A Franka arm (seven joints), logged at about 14 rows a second.
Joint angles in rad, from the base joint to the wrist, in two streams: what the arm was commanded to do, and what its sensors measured. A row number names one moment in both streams.
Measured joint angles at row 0:
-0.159 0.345 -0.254 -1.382 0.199 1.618 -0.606
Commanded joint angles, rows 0 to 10:
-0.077 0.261 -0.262 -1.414 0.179 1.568 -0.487
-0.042 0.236 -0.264 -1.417 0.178 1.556 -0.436
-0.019 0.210 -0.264 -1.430 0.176 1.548 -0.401
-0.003 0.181 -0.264 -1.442 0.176 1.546 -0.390
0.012 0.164 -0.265 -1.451 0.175 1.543 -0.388
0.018 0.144 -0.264 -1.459 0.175 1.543 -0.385
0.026 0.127 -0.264 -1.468 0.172 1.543 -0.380
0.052 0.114 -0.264 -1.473 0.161 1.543 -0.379
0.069 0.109 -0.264 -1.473 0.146 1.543 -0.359
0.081 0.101 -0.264 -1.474 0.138 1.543 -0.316
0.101 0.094 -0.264 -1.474 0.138 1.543 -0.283
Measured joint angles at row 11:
0.055 0.133 -0.256 -1.439 0.164 1.540 -0.346
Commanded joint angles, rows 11 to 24:
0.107 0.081 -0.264 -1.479 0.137 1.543 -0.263
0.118 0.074 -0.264 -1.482 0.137 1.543 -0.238
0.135 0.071 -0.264 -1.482 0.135 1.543 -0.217
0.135 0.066 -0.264 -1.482 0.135 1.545 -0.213
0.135 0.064 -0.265 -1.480 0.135 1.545 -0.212
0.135 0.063 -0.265 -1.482 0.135 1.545 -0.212
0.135 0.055 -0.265 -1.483 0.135 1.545 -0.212
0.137 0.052 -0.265 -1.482 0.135 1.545 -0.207
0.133 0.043 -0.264 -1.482 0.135 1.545 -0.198
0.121 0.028 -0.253 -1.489 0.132 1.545 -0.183
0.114 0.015 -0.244 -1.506 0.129 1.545 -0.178
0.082 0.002 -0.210 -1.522 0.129 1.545 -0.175
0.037 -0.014 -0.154 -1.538 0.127 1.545 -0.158
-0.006 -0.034 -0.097 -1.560 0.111 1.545 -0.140
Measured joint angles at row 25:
0.061 0.035 -0.191 -1.487 0.149 1.540 -0.183
